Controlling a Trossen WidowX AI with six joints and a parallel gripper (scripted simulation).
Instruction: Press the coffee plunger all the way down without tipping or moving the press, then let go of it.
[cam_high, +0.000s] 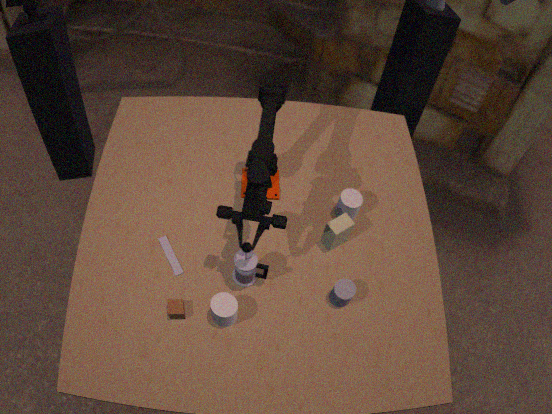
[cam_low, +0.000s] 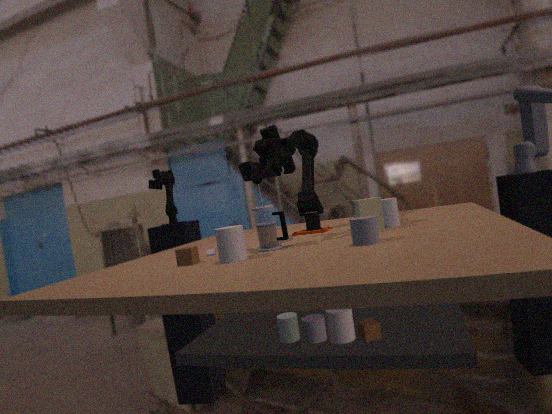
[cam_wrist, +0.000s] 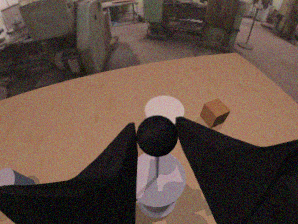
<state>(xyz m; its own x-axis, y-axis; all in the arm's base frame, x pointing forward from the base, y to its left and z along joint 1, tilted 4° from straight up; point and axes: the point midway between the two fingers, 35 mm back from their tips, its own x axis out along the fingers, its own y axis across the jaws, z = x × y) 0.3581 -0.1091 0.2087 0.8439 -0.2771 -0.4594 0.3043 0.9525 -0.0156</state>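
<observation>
The coffee press lies 1 cm behind my gripper tip, 2 cm to the left of it and 11 cm below it. Round my gripper tip: pale block 11 cm behind, 32 cm to the left, 17 cm below.
</observation>
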